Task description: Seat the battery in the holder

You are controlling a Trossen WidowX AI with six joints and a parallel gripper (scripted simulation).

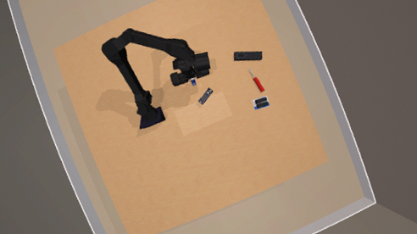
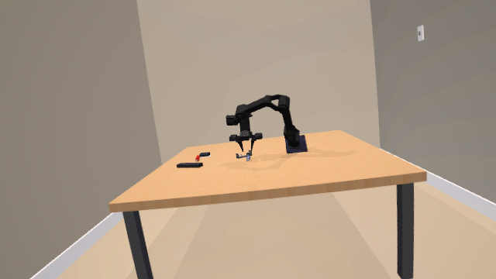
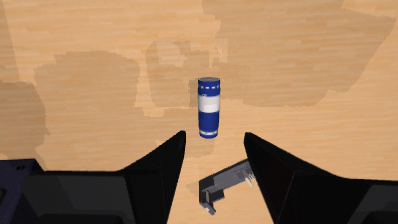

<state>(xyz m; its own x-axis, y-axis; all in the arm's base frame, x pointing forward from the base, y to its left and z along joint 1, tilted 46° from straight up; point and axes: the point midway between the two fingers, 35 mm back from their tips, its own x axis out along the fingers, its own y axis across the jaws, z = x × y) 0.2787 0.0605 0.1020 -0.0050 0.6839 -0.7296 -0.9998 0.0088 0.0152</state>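
Right now the battery is 4 cm below my gripper tip and 1 cm to the left of it. From my gripper tip the other things lie so: black remote-like bar (35 cm ahead, 4 cm below, 3 cm to the left); then red screwdriver (34 cm ahead, 11 cm to the right, 4 cm below).
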